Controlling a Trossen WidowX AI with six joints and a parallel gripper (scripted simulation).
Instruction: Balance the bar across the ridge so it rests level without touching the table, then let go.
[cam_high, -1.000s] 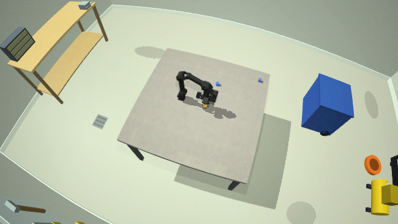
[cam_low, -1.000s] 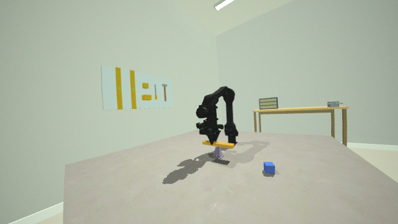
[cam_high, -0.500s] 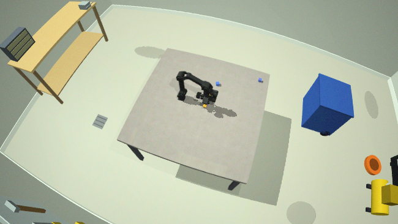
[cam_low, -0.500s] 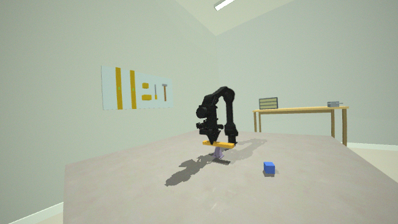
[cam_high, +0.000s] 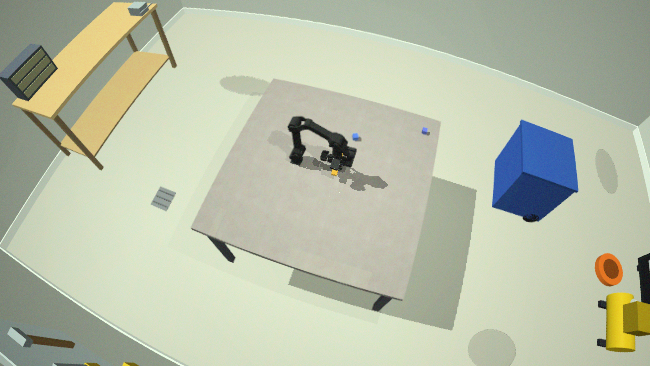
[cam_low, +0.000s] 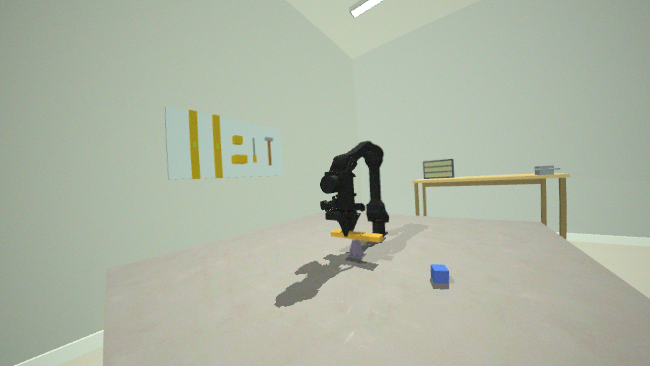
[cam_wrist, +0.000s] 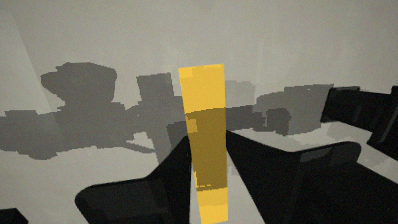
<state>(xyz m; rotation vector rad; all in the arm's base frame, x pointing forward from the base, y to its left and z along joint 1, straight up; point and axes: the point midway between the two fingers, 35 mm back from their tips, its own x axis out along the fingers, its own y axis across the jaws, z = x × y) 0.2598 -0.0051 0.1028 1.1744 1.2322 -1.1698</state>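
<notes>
Right now my gripper tip is 30 mm to the right of the yellow bar.
</notes>
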